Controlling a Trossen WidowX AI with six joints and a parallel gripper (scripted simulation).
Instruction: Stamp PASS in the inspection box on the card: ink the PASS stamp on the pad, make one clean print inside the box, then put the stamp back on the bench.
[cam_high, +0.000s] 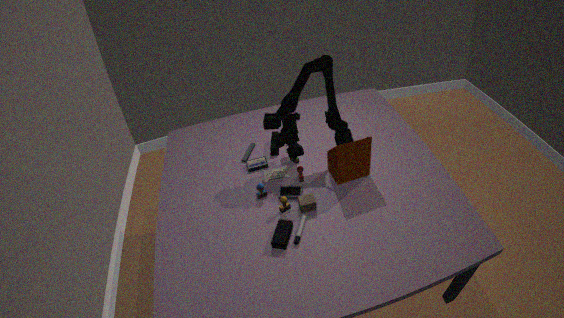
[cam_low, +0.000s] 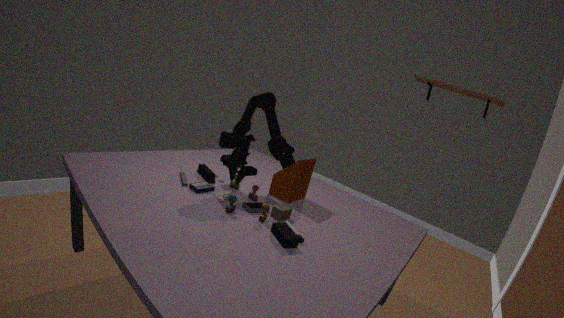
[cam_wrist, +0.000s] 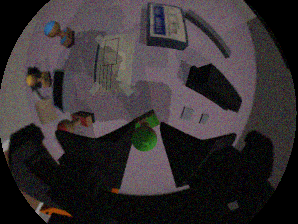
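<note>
The dark ink pad lies 20 cm to the left of my gripper tip, 6 cm ahead of it and 2 cm below it. Also, from my gripper tip: red-knobbed stamp (12 cm to the left); then pale card (9 cm ahead, 6 cm to the left, 2 cm below); then green-knobbed stamp (right at my gripper tip).
</note>
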